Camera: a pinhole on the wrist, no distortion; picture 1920 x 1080 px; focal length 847.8 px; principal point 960.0 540.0 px. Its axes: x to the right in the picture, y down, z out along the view. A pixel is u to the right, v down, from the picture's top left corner.
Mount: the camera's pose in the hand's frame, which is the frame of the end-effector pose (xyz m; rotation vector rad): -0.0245 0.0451 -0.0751 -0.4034 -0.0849 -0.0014
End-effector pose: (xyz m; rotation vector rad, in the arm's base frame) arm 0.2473 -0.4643 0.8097 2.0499 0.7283 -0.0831
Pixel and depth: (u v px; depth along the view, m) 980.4 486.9 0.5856
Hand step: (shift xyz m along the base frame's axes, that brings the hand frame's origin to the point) 0.1823 -0.5012 -0.0692
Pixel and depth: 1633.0 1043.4 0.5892
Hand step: 0.7267 -0.3443 0.1159
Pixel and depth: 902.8 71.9 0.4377
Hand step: 0.0107 -0.3733 -0.2106
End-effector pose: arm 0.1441 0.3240 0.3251 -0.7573 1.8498 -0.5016
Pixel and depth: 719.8 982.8 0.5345
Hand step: 0.1909 0.5145 -0.2994
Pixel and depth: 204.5 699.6 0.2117
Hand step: 0.0995 0.2762 0.0133
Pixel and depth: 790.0 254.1 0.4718
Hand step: 0.4016 0.1723 -0.1050
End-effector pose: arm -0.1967 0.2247 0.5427 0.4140 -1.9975 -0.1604
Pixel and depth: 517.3 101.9 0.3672
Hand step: -0.1883 0.0781 -0.3507
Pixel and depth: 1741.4 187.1 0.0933
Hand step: -0.0605 0.0229 0.0437
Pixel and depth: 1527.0 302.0 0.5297
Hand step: -0.5825 -0.0217 0.0504
